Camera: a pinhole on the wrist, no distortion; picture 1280 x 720 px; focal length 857.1 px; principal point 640.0 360.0 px. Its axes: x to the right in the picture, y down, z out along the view. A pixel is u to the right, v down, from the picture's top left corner.
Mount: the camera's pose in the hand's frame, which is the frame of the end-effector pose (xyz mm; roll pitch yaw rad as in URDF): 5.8 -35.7 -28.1 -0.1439 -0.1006 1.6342
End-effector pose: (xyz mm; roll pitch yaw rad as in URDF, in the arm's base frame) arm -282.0 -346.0 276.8 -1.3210 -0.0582 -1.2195
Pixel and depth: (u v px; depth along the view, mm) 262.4 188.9 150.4
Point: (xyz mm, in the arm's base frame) -198.3 -326.8 419.5
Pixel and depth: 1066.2 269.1 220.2
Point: -88.4 -266.3 277.8
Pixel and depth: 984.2 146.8 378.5
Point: 88.5 -249.1 294.9
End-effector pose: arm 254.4 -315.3 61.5 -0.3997 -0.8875 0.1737
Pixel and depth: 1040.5 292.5 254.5
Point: 68.8 -201.9 172.8
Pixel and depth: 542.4 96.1 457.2
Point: -47.1 -317.2 414.0
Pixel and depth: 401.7 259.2 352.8
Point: -9.1 -395.3 290.2
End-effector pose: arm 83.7 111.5 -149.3 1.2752 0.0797 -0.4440
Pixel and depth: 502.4 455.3 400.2
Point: -162.2 -192.4 -177.9
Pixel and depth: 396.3 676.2 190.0
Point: -71.7 -3.2 -208.8
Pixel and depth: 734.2 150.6 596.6
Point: -92.8 -435.2 -10.9
